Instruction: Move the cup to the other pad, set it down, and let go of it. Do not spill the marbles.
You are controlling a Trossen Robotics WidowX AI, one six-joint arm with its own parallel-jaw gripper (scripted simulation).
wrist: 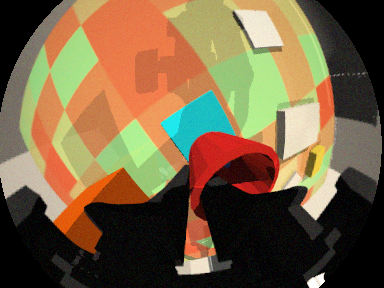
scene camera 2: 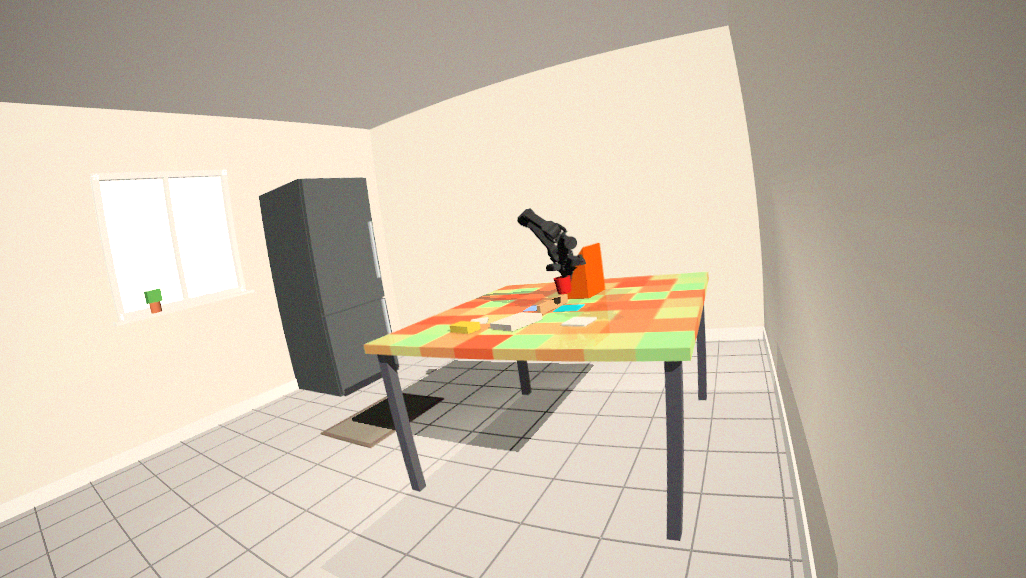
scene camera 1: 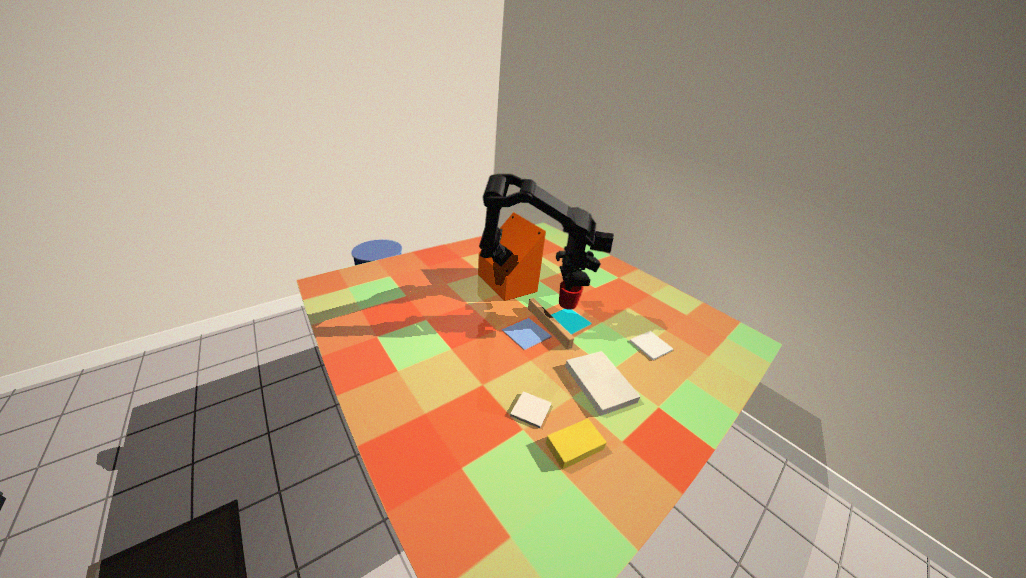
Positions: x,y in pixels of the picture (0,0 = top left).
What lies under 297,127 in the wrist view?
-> A thick white slab.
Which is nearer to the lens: the thick white slab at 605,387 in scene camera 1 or the yellow block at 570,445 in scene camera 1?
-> The yellow block.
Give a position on a cyan pad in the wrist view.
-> At 204,114
